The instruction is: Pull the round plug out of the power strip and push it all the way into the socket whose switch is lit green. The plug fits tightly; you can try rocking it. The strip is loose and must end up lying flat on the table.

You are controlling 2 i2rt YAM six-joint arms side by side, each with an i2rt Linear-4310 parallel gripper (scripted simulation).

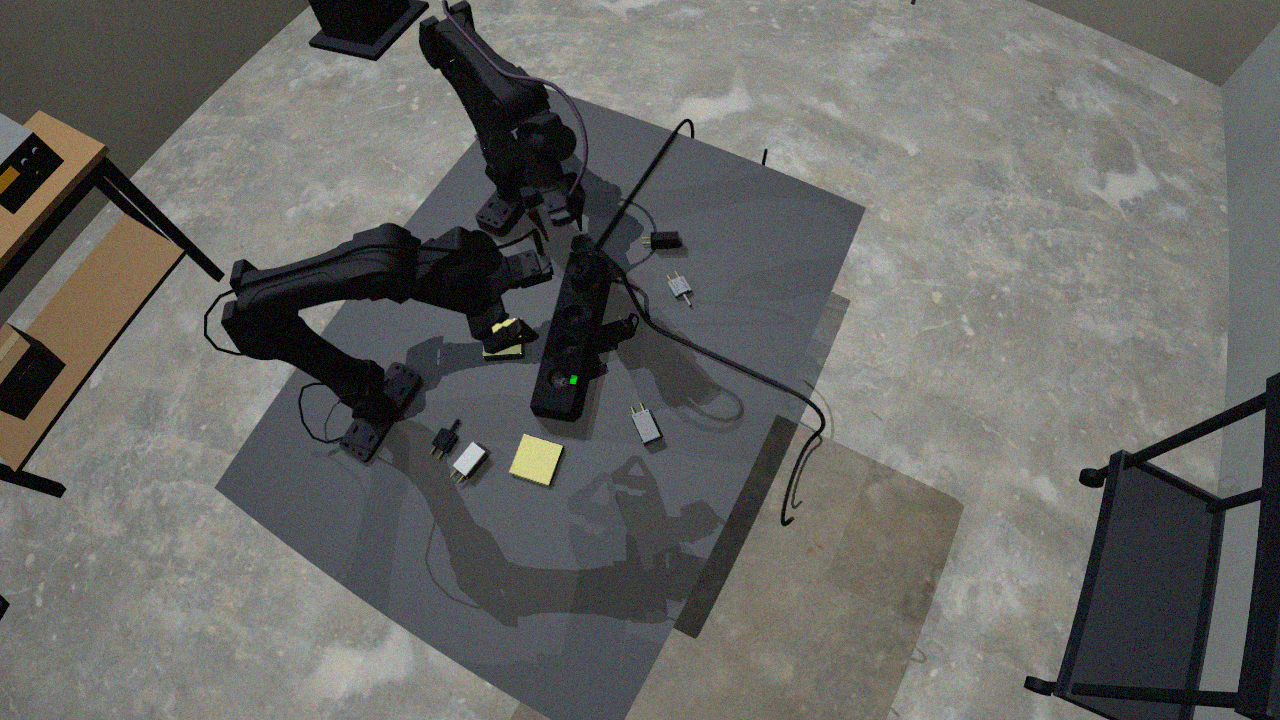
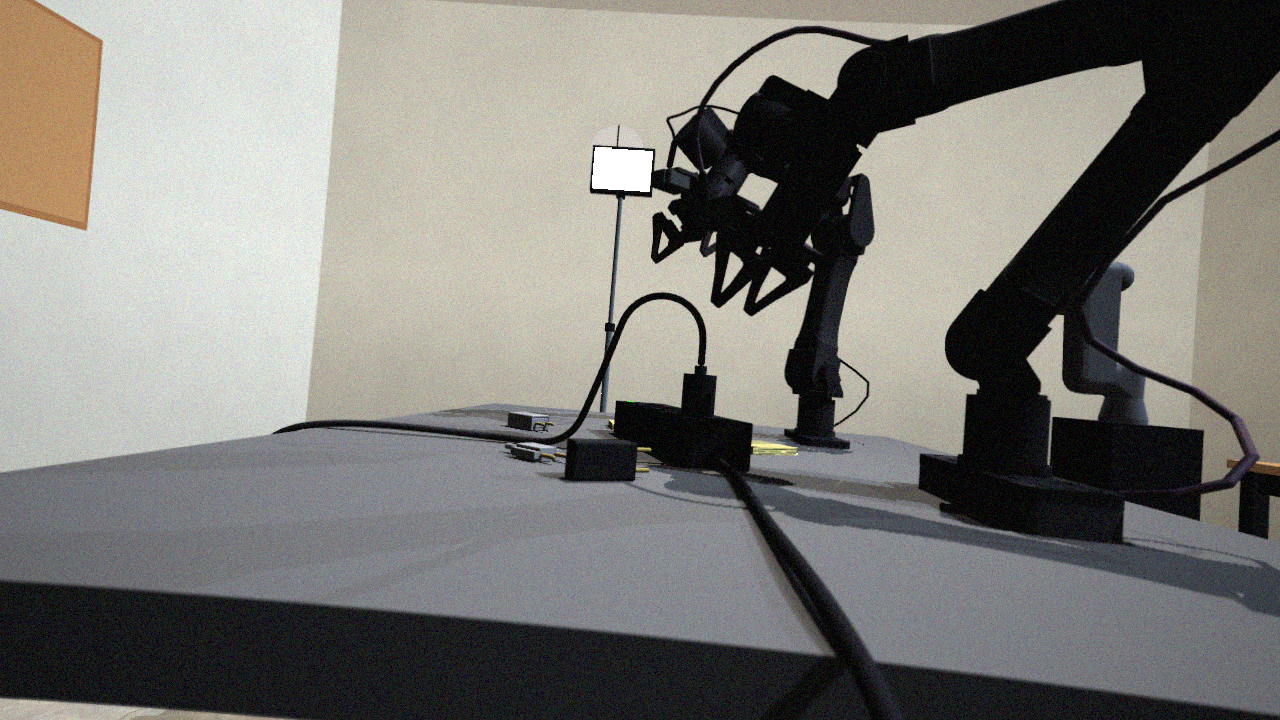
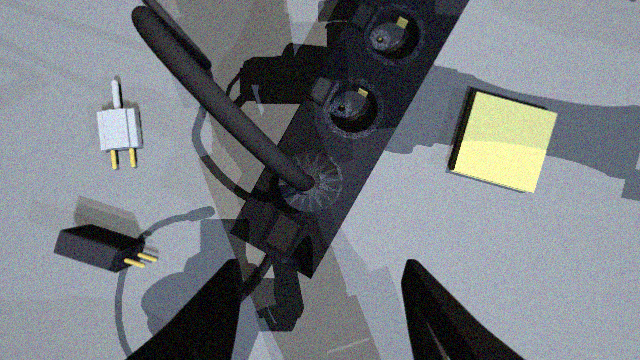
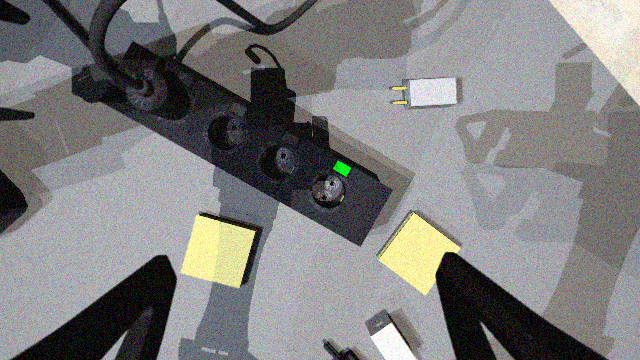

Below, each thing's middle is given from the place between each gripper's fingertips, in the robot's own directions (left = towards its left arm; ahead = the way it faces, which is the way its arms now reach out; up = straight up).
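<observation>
Measured from my left hand point(image 2: 731, 309): the round black plug point(image 2: 698, 395) is 110 mm below, 30 mm ahead and 20 mm to the right; the white plug point(image 1: 473, 456) is 170 mm below, 10 mm behind and 430 mm to the right; the grey plug point(image 4: 433, 92) is 170 mm below, 240 mm ahead and 210 mm to the right.
My right hand point(image 1: 527, 311) is 210 mm above the round black plug, 20 mm past it and 190 mm to the right of it. Measured from that same right hand, the white plug is 260 mm below, 60 mm behind and 220 mm to the right, while the grey plug is 260 mm below and 190 mm ahead.
</observation>
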